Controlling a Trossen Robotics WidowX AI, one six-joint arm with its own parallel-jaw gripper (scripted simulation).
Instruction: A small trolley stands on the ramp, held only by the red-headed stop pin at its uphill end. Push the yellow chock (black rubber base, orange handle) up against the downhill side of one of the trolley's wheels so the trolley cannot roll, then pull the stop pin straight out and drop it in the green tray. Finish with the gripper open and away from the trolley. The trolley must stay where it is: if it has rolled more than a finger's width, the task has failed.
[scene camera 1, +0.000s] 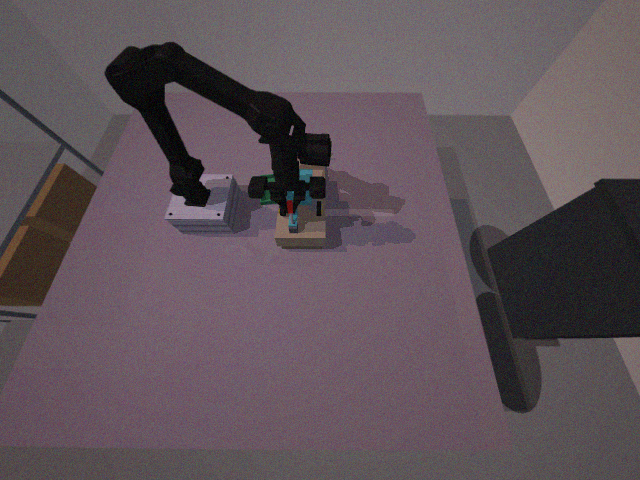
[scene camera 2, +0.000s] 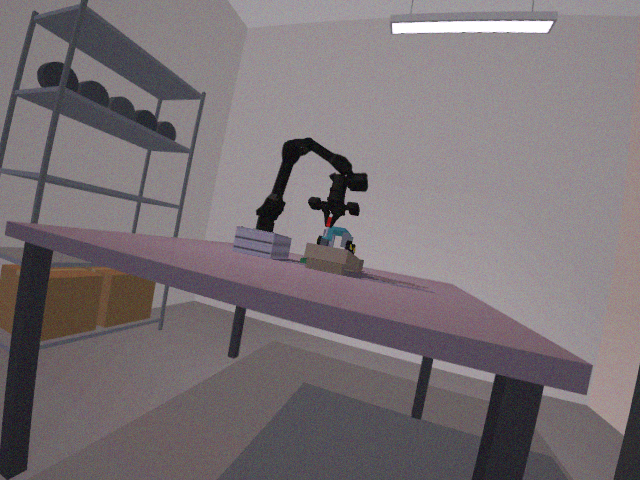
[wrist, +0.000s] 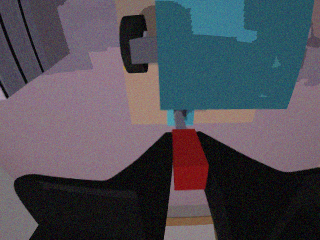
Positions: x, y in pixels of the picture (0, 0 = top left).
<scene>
My gripper shows in scene camera 1 (290, 212), in scene camera 2 and in the wrist view. The same spot on my gripper: (wrist: 139, 195) is (scene camera 2: 330, 212).
</scene>
